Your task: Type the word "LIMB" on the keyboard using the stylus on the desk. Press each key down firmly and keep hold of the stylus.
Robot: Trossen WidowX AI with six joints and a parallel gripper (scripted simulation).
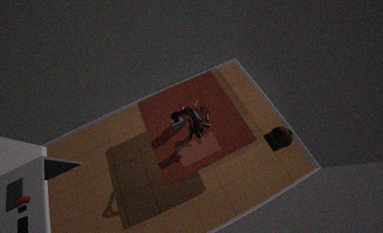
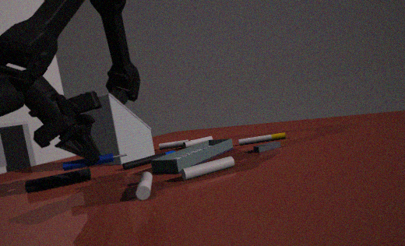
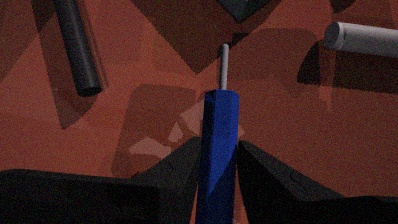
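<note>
Right now my gripper tip is 11 cm short of the L key, 14 cm to the right of it and 3 cm above it. Round my gripper tip: blue stylus (1 cm ahead, 1 cm to the left); then M key (11 cm ahead, 12 cm to the left, 3 cm below); then black cylinder (11 cm behind, 4 cm to the right, 3 cm below).
</note>
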